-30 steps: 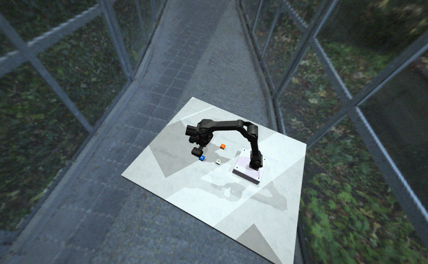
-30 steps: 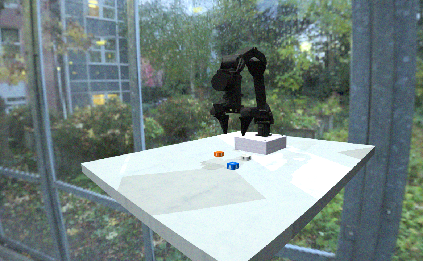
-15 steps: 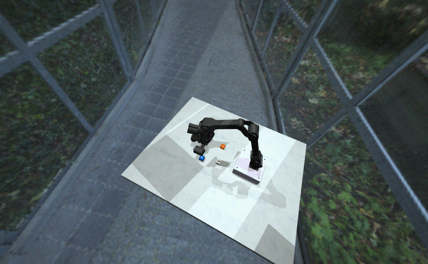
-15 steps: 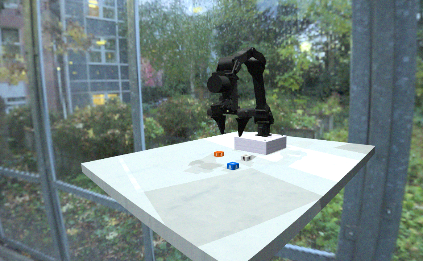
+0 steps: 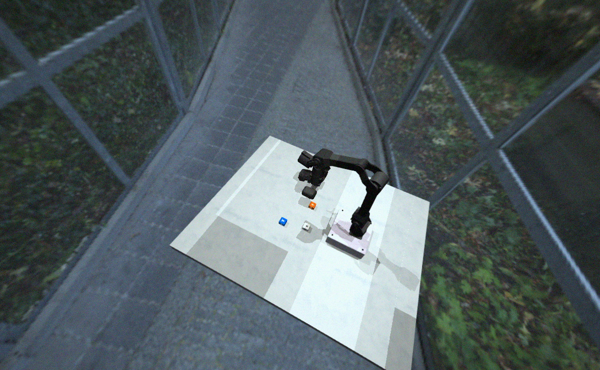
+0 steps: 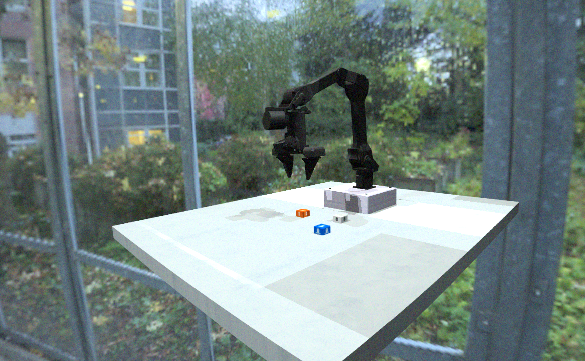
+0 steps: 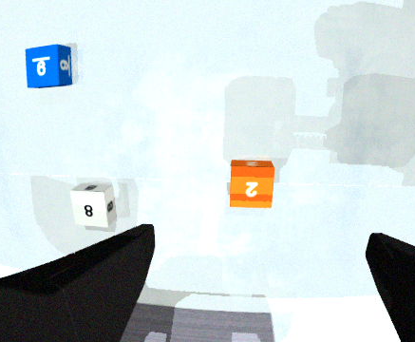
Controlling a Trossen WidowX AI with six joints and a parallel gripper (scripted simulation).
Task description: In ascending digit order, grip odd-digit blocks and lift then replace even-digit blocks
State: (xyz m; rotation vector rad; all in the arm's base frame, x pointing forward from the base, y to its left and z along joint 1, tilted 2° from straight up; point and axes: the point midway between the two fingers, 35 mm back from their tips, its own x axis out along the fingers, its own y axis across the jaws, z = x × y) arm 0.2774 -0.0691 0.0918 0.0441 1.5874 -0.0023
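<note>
Now: gripper tip 110 mm above the orange block and 20 mm past it. Round my gripper tip: white block (130 mm to the left, 110 mm below, 40 mm behind); blue block (160 mm to the left, 110 mm below, 80 mm ahead).
</note>
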